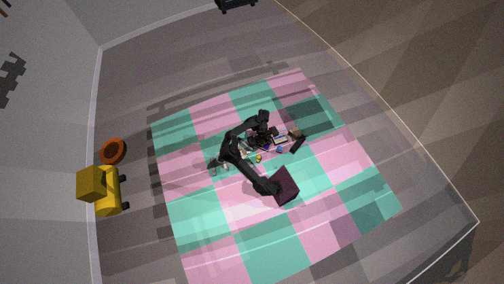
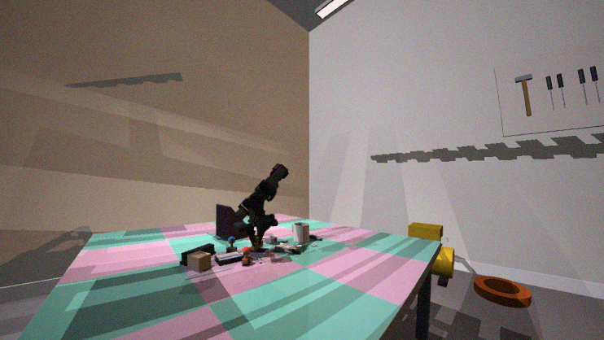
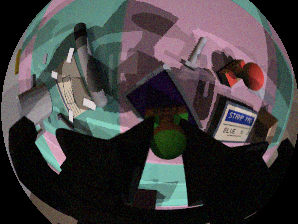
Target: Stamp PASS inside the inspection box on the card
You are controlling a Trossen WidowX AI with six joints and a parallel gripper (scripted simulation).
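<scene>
The green-knobbed stamp is right at my gripper tip. Round my gripper tip: yellow stamp: 90 mm behind, 60 mm to the left, 20 mm below; ink pad: 30 mm below; red-knobbed stamp: 70 mm to the right, 70 mm ahead, 20 mm below.
</scene>
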